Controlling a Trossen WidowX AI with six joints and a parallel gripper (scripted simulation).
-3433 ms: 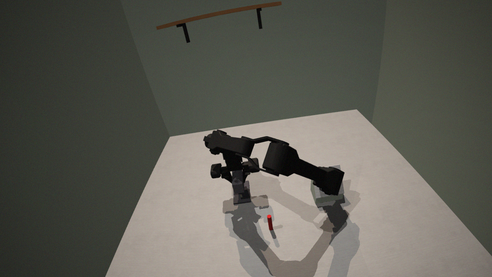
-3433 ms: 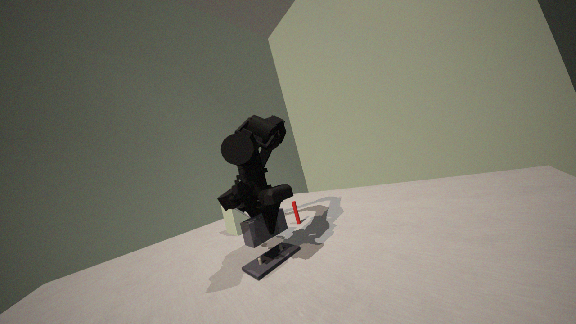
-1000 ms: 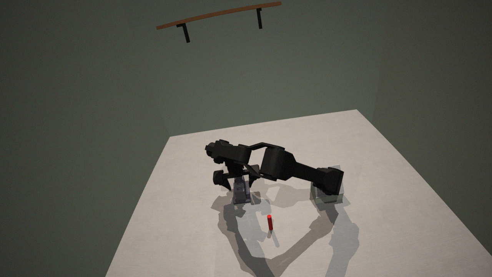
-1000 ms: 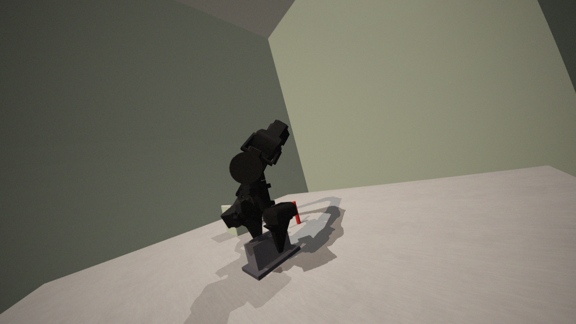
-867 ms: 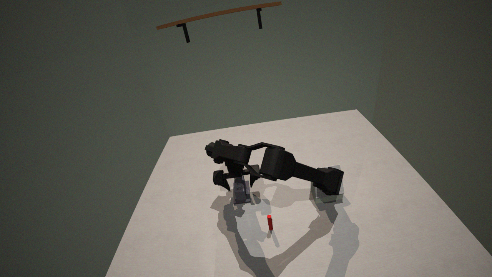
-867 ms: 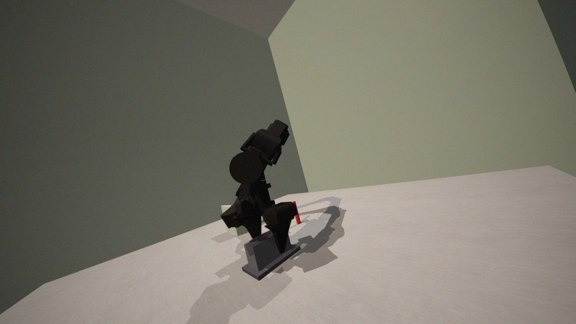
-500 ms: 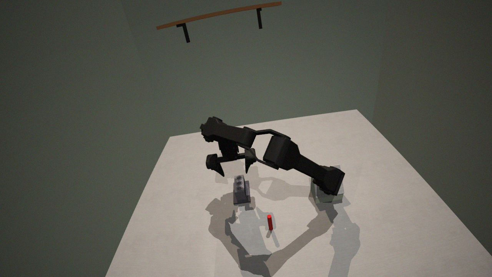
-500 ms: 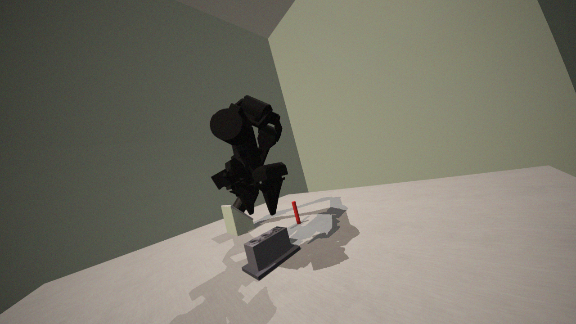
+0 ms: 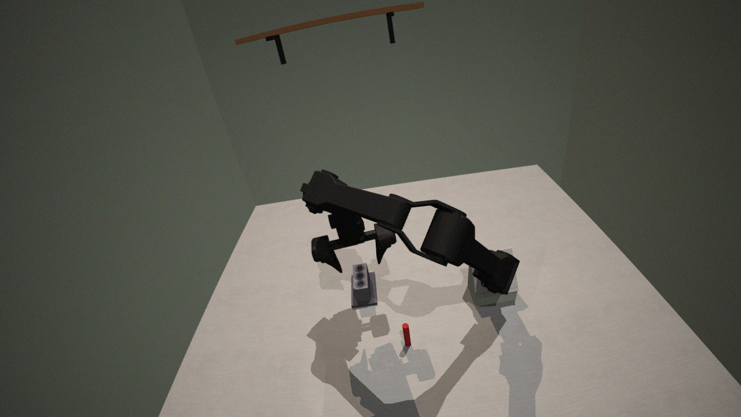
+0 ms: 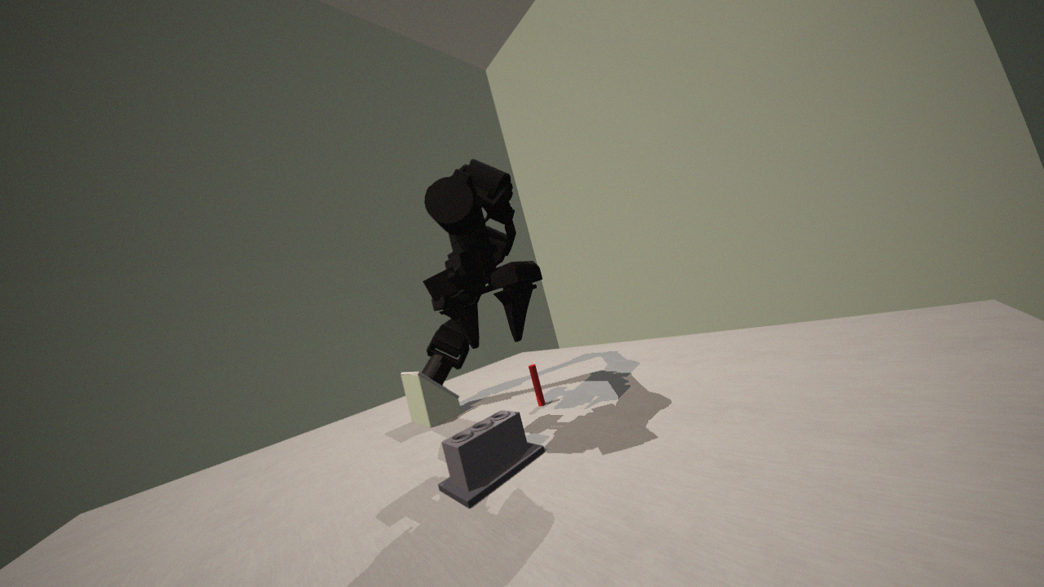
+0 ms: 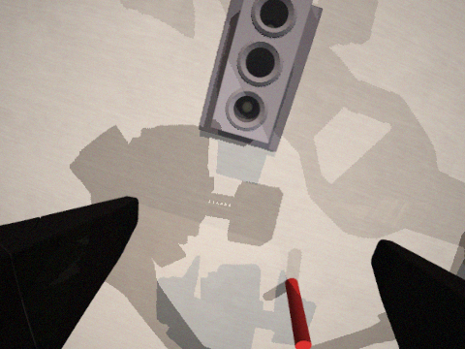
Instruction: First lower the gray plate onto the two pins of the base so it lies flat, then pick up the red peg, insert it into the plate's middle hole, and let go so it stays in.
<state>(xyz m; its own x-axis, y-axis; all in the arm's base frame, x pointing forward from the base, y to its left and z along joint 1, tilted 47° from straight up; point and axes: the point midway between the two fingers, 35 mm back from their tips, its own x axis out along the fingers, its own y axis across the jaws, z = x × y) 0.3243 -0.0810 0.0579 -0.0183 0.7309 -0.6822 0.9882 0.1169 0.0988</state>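
The red peg lies 13 cm to the left of my gripper tip, 11 cm below it and 9 cm behind it. Round my gripper tip: dark base 14 cm below, 6 cm to the right, 2 cm ahead; gray plate 10 cm below, 6 cm to the right, 2 cm ahead.
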